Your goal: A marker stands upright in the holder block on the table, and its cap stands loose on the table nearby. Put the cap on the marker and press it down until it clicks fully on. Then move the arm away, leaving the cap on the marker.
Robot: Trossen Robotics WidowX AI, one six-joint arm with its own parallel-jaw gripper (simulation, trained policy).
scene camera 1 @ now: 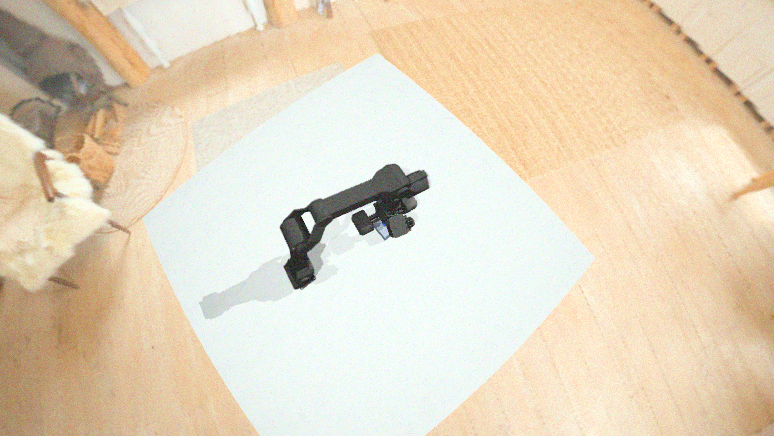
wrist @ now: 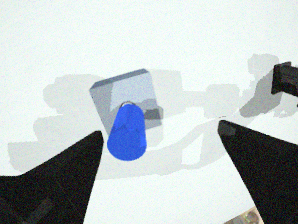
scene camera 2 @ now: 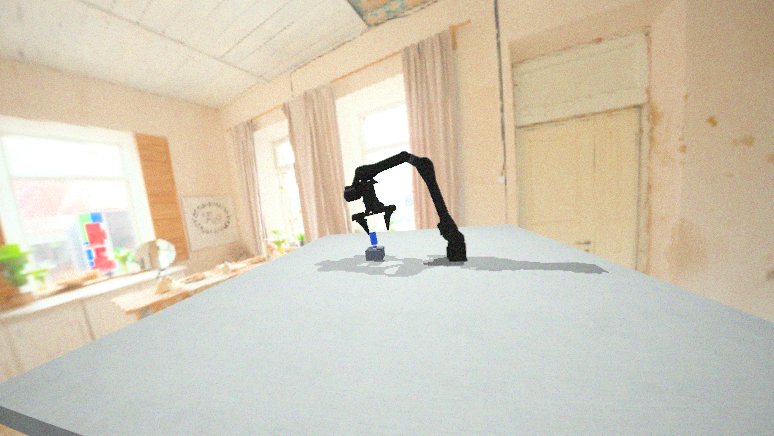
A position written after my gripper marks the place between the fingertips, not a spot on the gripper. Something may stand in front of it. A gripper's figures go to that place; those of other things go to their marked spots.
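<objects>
My gripper (wrist: 161, 131) is 100 mm from the lens, and there's a blue cap (wrist: 126, 141) that's 100 mm from the lens too.
</objects>
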